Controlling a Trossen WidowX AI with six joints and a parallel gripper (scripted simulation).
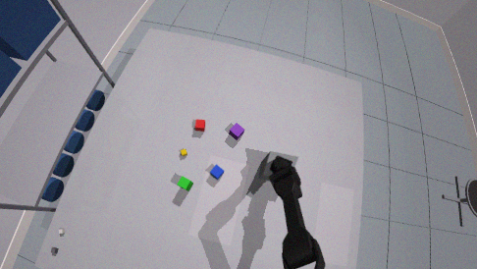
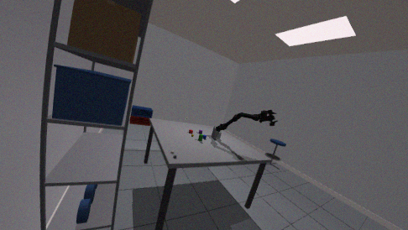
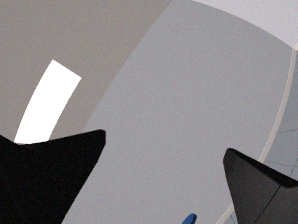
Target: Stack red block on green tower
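The red block lies 760 mm ahead of my gripper tip, 650 mm to the right of it and 500 mm below it. From my gripper tip the other things lie so: small yellow block: 780 mm ahead, 510 mm to the right, 510 mm below; then blue block: 620 mm ahead, 500 mm below, 480 mm to the right; then purple block: 670 mm to the right, 600 mm ahead, 500 mm below.
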